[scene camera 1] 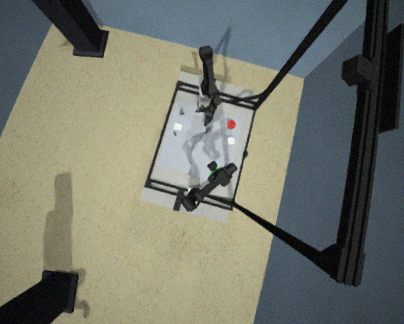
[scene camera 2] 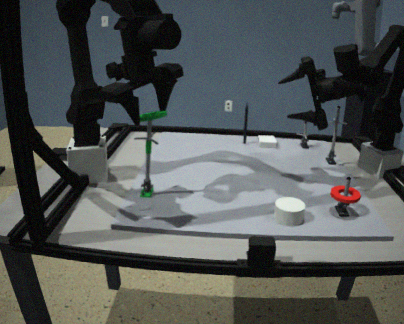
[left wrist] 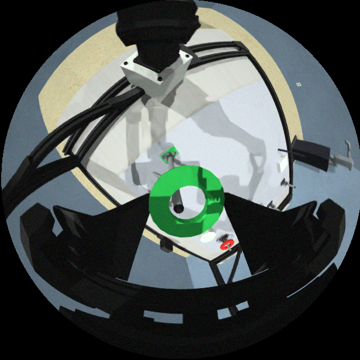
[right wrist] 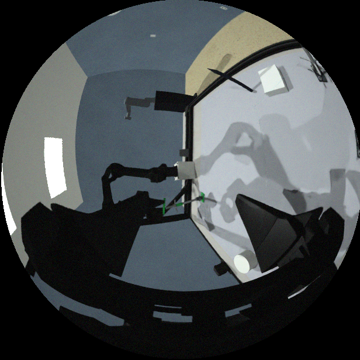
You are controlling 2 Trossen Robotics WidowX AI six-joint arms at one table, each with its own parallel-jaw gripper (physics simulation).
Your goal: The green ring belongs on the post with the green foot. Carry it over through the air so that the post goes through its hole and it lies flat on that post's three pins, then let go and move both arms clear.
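Where they show: left gripper, fingertip midpoint: (scene camera 2: 150, 118); right gripper, fingertip midpoint: (scene camera 1: 204, 126) (scene camera 2: 282, 100); left arm's base, origin of the base link: (scene camera 2: 86, 142); right arm's base, origin of the base link: (scene camera 1: 205, 91) (scene camera 2: 383, 146).
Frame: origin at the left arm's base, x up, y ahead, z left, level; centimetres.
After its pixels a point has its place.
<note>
My left gripper (scene camera 1: 215, 170) {x 10.0, y 16.1, z -16.1 cm} (scene camera 2: 150, 116) {x 10.0, y 16.1, z -16.1 cm} (left wrist: 187, 197) is shut on the green ring (scene camera 2: 153, 116) {x 11.5, y 16.4, z -19.7 cm} (left wrist: 161, 201) (right wrist: 164, 206) and holds it nearly level, slightly tilted, at the top of the green-footed post (scene camera 2: 148, 172) {x -2.6, y 15.3, z -16.0 cm} (right wrist: 190, 202). In the left wrist view the post's dark tip (left wrist: 178, 208) shows inside the hole, toward its lower left. Whether the tip is through the hole or just beneath it, I cannot tell. The ring is well above the post's pins (scene camera 2: 146, 139) {x 5.9, y 15.1, z -17.0 cm}. The post stands upright on its green foot (scene camera 2: 146, 193) {x -7.9, y 14.7, z -16.2 cm} (left wrist: 169, 154). My right gripper (scene camera 1: 204, 117) (scene camera 2: 284, 99) {x 12.0, y 50.5, z -8.5 cm} is open and empty, off to the other side.
A red ring (scene camera 1: 228, 124) {x -3.6, y 57.5, z -29.7 cm} (scene camera 2: 337, 195) {x -3.5, y 54.6, z -33.2 cm} sits on a short post at the right. A white cylinder (scene camera 1: 231, 141) {x -5.0, y 42.9, z -31.9 cm} (scene camera 2: 290, 212) {x -5.2, y 42.2, z -34.7 cm} (right wrist: 242, 264) stands near the front. A white block (scene camera 1: 177, 127) {x -6.5, y 56.3, z 14.1 cm} (scene camera 2: 267, 142) {x -6.7, y 55.7, z 10.5 cm}, a black rod (scene camera 2: 245, 124) {x -1.9, y 49.5, z 15.5 cm} and two grey posts stand farther back.
</note>
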